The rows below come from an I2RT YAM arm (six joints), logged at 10 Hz.
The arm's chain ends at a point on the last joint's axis. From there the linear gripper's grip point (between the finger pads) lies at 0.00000 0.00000 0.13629 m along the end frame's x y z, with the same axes.
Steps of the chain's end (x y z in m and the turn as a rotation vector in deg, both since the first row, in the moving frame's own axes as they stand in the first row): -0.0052, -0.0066, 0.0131, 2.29, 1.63, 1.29; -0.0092, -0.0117, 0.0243, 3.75, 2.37, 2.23; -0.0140, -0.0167, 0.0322, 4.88, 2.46, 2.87; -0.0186, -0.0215, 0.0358, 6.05, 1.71, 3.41; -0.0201, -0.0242, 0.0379, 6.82, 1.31, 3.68; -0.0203, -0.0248, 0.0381, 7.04, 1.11, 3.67; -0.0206, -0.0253, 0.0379, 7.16, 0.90, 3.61; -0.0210, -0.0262, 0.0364, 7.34, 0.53, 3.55
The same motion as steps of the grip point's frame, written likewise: -0.0013, -0.0120, 0.0129, 2.29, 1.63, 1.29; -0.0034, -0.0205, 0.0239, 3.75, 2.37, 2.23; -0.0079, -0.0281, 0.0316, 4.88, 2.46, 2.87; -0.0141, -0.0357, 0.0350, 6.05, 1.71, 3.41; -0.0165, -0.0403, 0.0369, 6.82, 1.31, 3.68; -0.0171, -0.0414, 0.0370, 7.04, 1.11, 3.67; -0.0179, -0.0422, 0.0368, 7.16, 0.90, 3.61; -0.0192, -0.0436, 0.0353, 7.34, 0.53, 3.55
